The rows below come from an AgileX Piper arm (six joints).
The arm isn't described. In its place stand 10 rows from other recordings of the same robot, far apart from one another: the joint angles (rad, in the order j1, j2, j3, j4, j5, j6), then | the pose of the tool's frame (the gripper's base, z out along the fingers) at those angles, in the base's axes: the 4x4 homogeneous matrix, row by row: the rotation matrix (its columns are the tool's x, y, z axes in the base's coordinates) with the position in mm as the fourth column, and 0 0 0 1 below.
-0.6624, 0.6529, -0.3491, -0.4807, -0.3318, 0.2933 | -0.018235 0.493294 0.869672 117.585; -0.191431 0.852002 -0.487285 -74.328; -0.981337 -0.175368 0.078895 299.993; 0 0 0 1
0.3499, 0.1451, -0.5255, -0.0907, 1.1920, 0.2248 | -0.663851 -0.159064 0.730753 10.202; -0.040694 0.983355 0.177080 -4.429; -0.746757 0.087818 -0.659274 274.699; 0 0 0 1
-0.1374, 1.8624, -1.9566, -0.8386, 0.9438, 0.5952 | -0.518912 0.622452 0.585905 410.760; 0.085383 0.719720 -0.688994 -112.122; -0.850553 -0.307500 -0.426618 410.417; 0 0 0 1
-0.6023, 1.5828, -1.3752, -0.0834, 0.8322, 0.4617 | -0.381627 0.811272 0.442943 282.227; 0.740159 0.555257 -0.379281 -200.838; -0.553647 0.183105 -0.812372 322.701; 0 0 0 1
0.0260, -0.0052, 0.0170, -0.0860, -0.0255, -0.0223 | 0.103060 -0.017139 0.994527 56.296; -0.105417 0.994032 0.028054 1.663; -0.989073 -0.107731 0.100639 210.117; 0 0 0 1
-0.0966, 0.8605, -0.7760, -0.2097, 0.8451, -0.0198 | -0.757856 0.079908 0.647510 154.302; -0.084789 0.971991 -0.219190 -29.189; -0.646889 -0.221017 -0.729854 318.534; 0 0 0 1
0.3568, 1.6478, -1.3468, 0.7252, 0.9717, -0.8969 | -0.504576 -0.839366 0.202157 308.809; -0.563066 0.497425 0.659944 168.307; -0.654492 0.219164 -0.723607 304.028; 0 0 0 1
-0.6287, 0.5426, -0.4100, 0.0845, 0.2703, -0.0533 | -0.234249 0.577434 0.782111 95.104; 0.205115 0.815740 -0.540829 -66.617; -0.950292 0.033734 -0.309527 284.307; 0 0 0 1
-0.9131, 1.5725, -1.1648, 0.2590, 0.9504, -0.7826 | -0.902114 0.251347 0.350736 205.528; 0.225596 0.967624 -0.113180 -235.062; -0.367828 -0.022977 -0.929610 262.610; 0 0 0 1
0.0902, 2.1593, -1.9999, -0.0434, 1.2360, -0.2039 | -0.921735 -0.285670 0.262292 462.646; -0.300509 0.953620 -0.017422 38.100; -0.245150 -0.094879 -0.964831 252.497; 0 0 0 1
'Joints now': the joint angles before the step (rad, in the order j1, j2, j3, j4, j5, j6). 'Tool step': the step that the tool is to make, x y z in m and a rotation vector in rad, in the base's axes. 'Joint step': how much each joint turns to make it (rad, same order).
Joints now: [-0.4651 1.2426 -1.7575 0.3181 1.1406 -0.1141]
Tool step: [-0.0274 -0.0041 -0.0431 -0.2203 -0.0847 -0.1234]
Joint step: [0.0002 -0.2087 0.3869 -0.1649 -0.3489 -0.0643]
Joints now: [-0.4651 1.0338 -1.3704 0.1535 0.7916 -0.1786]
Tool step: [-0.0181 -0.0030 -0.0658 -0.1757 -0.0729 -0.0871]
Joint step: [0.0003 -0.1665 0.4064 -0.1801 -0.3853 0.0388]
